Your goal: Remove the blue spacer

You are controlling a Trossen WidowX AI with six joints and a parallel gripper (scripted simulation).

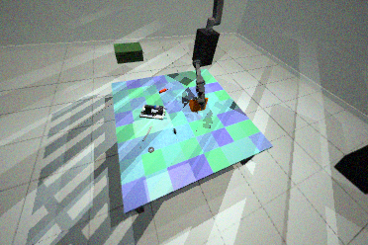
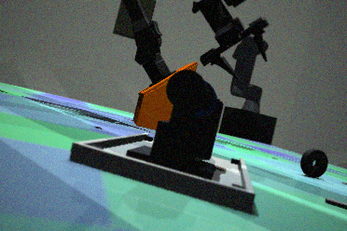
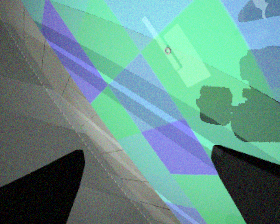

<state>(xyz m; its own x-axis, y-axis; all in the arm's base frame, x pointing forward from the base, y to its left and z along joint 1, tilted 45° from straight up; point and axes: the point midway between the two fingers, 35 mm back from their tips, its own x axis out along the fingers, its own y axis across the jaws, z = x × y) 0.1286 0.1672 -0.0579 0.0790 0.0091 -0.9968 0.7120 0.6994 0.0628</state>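
My gripper tip is 320 mm short of the light grey spacer, 270 mm to the left of it and 120 mm above it. From my gripper tip the other things lie so: blue spacer (340 mm ahead, 290 mm to the right, 120 mm below); dark shaft (320 mm ahead, 280 mm to the right, 120 mm below).
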